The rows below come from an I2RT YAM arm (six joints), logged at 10 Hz.
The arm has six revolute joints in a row. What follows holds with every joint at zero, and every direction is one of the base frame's. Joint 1 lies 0.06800 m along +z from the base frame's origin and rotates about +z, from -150.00 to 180.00 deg. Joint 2 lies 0.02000 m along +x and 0.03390 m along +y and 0.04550 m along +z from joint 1 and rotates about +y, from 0.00 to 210.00 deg. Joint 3 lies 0.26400 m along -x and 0.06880 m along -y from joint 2 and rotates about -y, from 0.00 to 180.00 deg. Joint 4 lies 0.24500 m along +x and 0.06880 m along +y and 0.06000 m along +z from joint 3 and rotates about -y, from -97.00 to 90.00 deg. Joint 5 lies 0.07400 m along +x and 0.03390 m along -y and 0.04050 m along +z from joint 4 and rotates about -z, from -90.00 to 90.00 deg. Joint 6 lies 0.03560 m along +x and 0.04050 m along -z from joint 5 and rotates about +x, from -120.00 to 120.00 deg. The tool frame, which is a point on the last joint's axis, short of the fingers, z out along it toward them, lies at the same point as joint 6; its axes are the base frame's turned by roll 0.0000, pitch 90.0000 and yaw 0.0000 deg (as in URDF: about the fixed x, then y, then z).
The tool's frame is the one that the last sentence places.
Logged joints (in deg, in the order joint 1, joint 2, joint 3, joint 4, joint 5, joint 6), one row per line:
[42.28, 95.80, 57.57, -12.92, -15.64, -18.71]
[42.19, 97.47, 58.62, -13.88, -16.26, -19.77]
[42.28, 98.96, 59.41, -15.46, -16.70, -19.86]
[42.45, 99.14, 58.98, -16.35, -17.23, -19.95]
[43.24, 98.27, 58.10, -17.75, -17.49, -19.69]
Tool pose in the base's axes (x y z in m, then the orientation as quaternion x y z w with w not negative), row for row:
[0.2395, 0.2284, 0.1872, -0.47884, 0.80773, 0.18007, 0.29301]
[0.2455, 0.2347, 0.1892, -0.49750, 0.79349, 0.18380, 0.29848]
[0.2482, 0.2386, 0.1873, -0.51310, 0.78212, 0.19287, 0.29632]
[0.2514, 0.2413, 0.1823, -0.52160, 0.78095, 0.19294, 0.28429]
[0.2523, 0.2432, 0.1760, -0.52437, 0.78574, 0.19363, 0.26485]
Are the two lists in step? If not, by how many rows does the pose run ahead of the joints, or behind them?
The pose runs 2 rows behind the joints: the pose in row i belongs to the joints in row i - 2.
